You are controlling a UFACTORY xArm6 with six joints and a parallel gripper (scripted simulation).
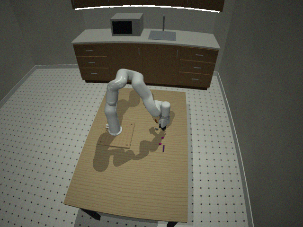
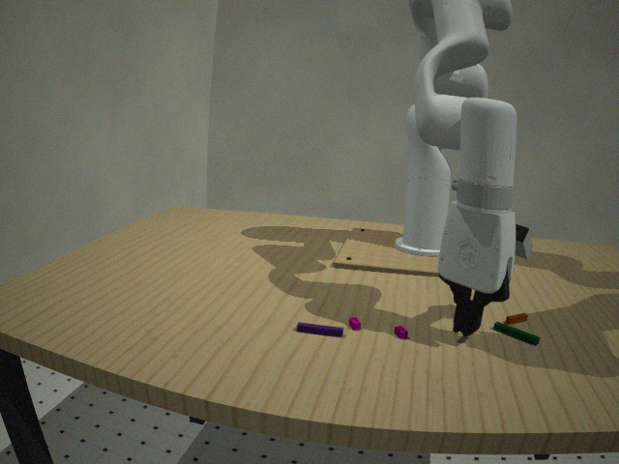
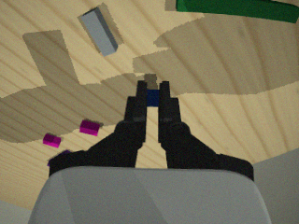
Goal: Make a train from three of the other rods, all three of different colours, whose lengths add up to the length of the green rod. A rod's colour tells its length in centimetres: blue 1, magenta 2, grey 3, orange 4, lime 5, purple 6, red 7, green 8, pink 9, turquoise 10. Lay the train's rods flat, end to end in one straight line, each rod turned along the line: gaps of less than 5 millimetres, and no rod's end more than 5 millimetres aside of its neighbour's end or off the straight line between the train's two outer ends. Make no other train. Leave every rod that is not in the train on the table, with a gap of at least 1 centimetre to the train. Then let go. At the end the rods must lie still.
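Now: hand 20 mm above the blue rod. From my hand the other things lie so: grey rod (60 mm behind, 30 mm below, 10 mm to the right); green rod (80 mm to the left, 30 mm below, 30 mm behind); orange rod (90 mm behind, 80 mm to the left, 30 mm below).
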